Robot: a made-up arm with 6 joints.
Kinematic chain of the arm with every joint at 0, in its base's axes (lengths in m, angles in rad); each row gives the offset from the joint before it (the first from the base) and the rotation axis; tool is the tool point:
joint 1: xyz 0 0 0.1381 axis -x
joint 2: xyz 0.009 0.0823 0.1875 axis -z
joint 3: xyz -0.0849 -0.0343 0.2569 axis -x
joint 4: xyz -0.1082 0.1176 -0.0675 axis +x
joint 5: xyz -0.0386 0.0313 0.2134 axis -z
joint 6: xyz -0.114 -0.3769 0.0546 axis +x
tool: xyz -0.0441 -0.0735 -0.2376
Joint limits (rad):
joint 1: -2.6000..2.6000
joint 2: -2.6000..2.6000
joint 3: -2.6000..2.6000
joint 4: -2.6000..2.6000
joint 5: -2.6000..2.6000
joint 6: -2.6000..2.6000
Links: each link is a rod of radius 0.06 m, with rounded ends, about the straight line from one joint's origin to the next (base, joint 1, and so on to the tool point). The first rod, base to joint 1, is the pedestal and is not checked.
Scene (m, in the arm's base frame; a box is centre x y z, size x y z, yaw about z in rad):
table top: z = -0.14
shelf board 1: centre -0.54 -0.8 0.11 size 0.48 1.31 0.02 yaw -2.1
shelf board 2: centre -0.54 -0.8 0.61 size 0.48 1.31 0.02 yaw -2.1
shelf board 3: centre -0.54 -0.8 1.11 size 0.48 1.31 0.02 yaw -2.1
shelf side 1: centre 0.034 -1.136 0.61 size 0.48 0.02 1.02 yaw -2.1
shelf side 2: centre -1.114 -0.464 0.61 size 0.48 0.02 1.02 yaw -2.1
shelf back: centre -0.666 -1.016 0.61 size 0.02 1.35 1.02 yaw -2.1
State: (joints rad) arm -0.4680 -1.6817 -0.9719 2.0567 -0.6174 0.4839
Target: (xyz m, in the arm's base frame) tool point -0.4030 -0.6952 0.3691
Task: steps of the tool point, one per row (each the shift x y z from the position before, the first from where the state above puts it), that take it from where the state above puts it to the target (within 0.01 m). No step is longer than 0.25 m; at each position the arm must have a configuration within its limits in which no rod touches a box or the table.
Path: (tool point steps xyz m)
1: -0.0304 -0.1816 -0.0189
2: 0.0106 -0.1967 -0.0862

